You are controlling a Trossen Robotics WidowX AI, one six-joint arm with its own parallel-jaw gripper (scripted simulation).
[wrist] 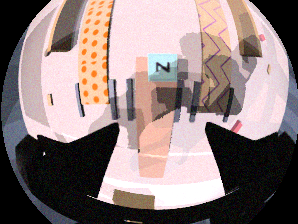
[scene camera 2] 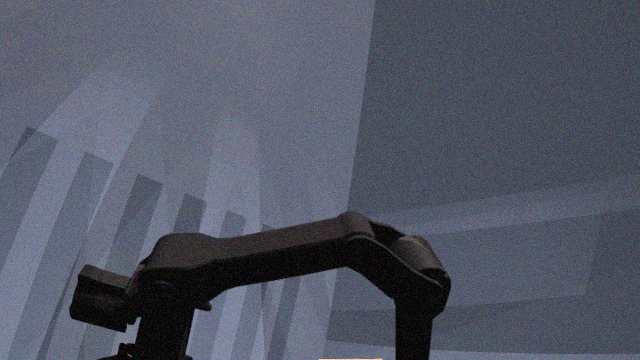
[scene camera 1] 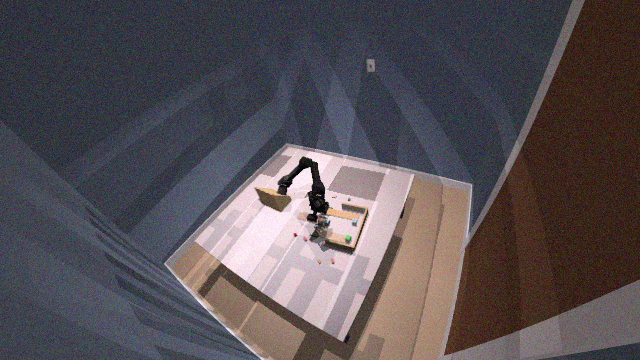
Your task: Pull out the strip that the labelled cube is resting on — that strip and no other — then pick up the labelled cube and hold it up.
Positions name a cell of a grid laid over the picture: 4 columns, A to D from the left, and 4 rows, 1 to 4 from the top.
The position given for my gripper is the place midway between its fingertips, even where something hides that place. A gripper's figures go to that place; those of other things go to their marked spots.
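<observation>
A labelled cube (wrist: C2) is 0.11 m from the lens. My gripper (wrist: C3), for its part, is 0.10 m from the lens.
</observation>
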